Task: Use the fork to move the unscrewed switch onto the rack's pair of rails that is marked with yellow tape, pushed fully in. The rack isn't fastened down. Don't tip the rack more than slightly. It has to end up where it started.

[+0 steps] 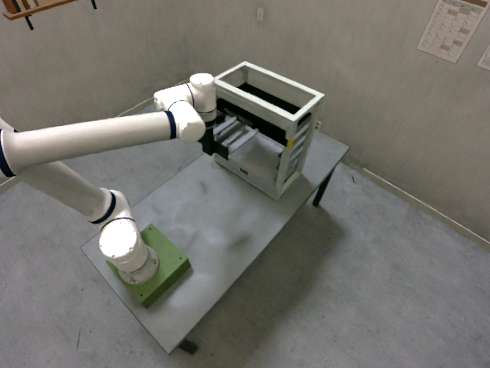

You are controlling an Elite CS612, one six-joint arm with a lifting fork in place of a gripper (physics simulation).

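The white open-frame rack [269, 111] stands upright at the table's far end. Yellow tape [290, 143] marks its right front post. A black unit [270, 127] with a row of ports spans the upper part of the rack, its lower right corner near the tape's height. Whether it is the unscrewed switch, and whether it rests on rails, I cannot tell. My fork [246, 125] is at the rack's left front, with its grey tines level and reaching in at the black unit's lower edge. The tine ends and any contact with the unit are hidden. The fork has no fingers to open or shut.
The grey table [215, 225] carries the arm's green base block [172, 260] at the near end. The white arm reaches over the table's left side to the rack. The rack's bottom panel [250, 176] stands near the table's right edge. Walls rise behind the table.
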